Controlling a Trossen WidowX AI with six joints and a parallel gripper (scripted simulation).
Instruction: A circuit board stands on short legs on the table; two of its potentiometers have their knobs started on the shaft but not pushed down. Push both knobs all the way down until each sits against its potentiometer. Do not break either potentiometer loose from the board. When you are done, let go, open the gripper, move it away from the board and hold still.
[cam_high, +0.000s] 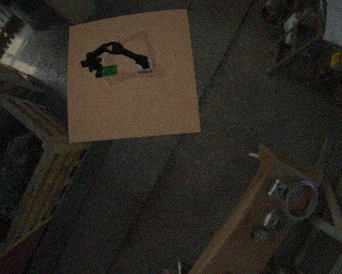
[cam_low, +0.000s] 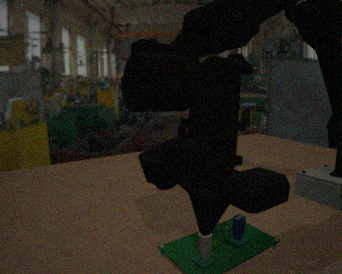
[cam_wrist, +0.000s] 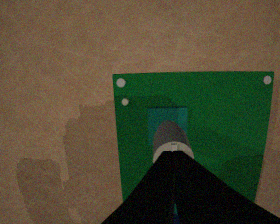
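My gripper tip is 1 cm above the grey knob. Round my gripper tip: blue knob: 6 cm behind, 1 cm to the left, 1 cm below.
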